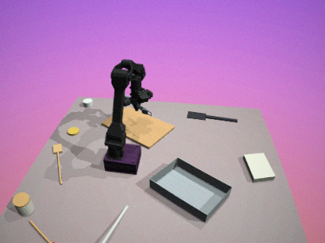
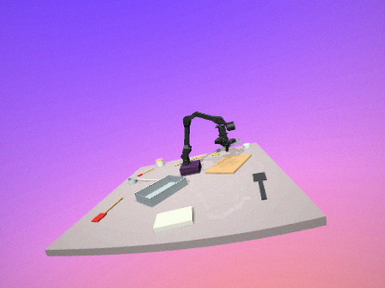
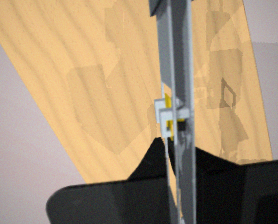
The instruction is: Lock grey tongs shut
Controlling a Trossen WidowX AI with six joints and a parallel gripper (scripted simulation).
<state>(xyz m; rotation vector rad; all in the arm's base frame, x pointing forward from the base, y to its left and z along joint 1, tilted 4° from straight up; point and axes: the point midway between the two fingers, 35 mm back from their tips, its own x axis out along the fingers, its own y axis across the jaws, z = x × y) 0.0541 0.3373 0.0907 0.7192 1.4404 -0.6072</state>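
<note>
Right now my gripper tip is 2 cm short of the yellow mark, 2 cm to the left of it and 4 cm below it. From my gripper tip the other things lie so: yellow disc 37 cm behind, 10 cm to the right, 9 cm below; broader tong arm 3 cm behind, 3 cm to the left, 4 cm above; wooden board 10 cm below.
</note>
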